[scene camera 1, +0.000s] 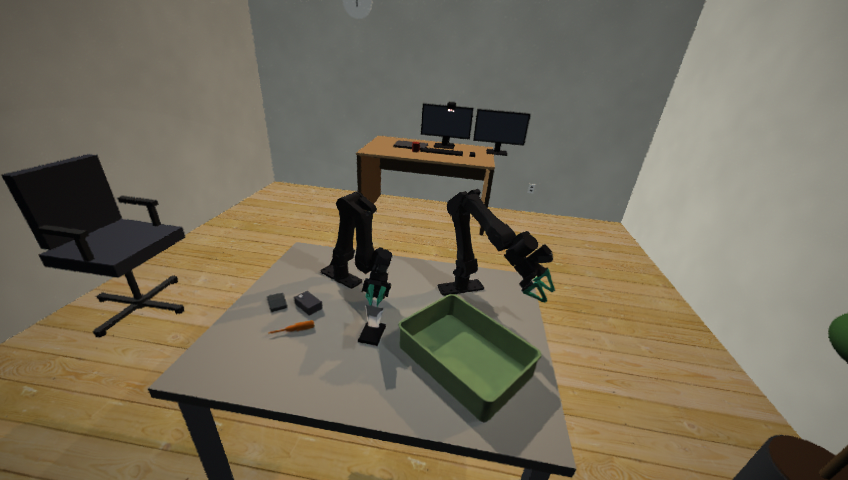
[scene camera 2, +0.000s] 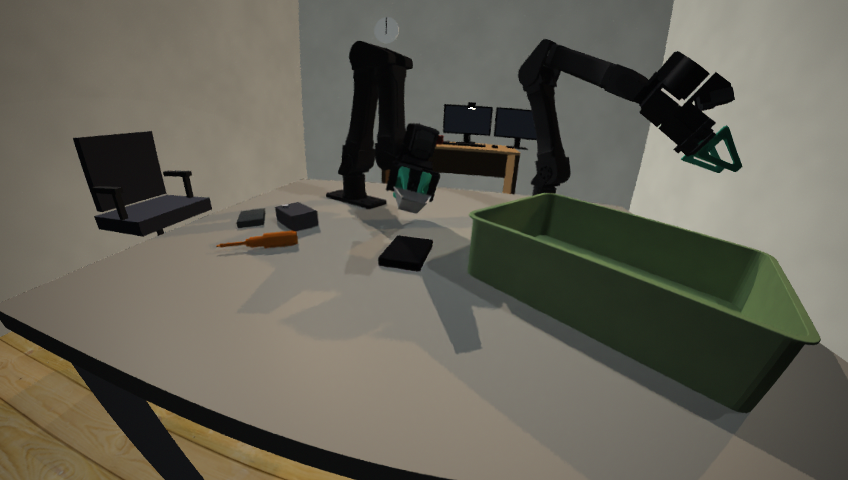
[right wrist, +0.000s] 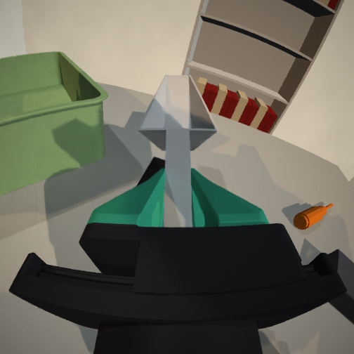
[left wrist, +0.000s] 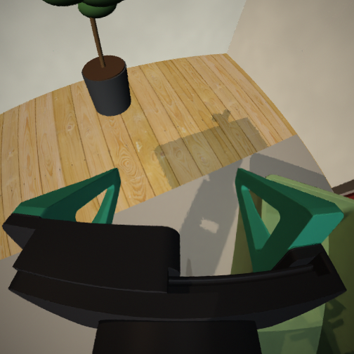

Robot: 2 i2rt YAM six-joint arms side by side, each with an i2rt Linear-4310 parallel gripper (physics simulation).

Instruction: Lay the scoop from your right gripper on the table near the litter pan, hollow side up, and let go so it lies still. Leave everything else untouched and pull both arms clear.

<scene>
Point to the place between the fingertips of my left gripper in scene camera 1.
549, 296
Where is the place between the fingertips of my right gripper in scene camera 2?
At 409, 200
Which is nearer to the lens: the dark box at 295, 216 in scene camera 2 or the green litter pan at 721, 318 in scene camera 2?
The green litter pan.
</scene>
